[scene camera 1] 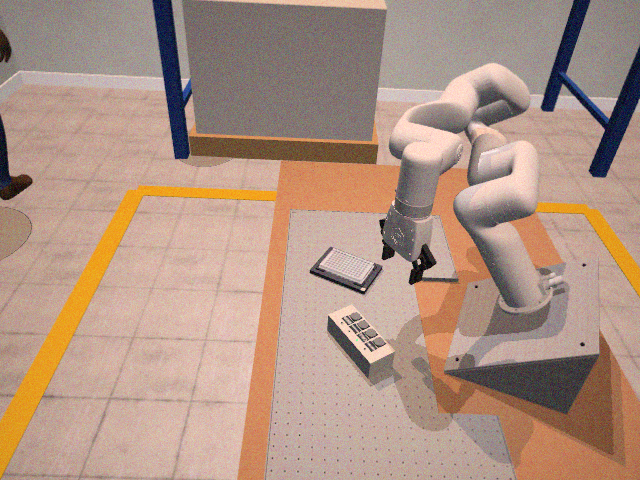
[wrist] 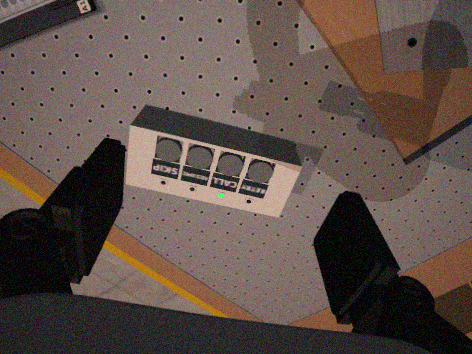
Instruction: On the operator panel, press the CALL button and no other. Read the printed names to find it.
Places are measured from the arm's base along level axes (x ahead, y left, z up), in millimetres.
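Where they show: gripper, fingertip midpoint: (scene camera 1: 401, 269) (wrist: 229, 195); arm's base at its link origin: (scene camera 1: 525, 297).
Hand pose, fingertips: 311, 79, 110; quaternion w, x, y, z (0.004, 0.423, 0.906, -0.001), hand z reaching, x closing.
Observation:
Each offset is from my fingertips to the centre of the thing, as dx, dy, dz. "spot": to the spot under its first point. Level surfaces: height alone.
The operator panel {+71, +59, -173} (scene camera 1: 379, 358) (wrist: 140, 170) is a pale box with dark sides and a row of round grey buttons. In the wrist view its labels appear upside down: SKIP at the left, then a blurred one that looks like RESUME, then CALL, then RETRY at the right. The CALL button {+48, +59, -149} (wrist: 231, 164) is third from the left, and a small green light {spot: +78, +84, -147} (wrist: 220, 195) (scene camera 1: 356, 339) is lit by its label; the other indicator dots are dark. My gripper (scene camera 1: 400, 266) (wrist: 229, 195) is wide open and empty, raised above the board, behind and to the right of the panel in the scene view.
A dark tray with a white gridded plate {+122, -207, -182} (scene camera 1: 347, 266) lies behind the panel, and its corner {spot: +107, -141, -189} (wrist: 50, 20) shows in the wrist view. A flat grey plate {dz -201} (scene camera 1: 445, 253) lies behind the gripper. The robot's pedestal (scene camera 1: 522, 341) stands at the right of the perforated board {dz -201} (scene camera 1: 320, 423) (wrist: 175, 65).

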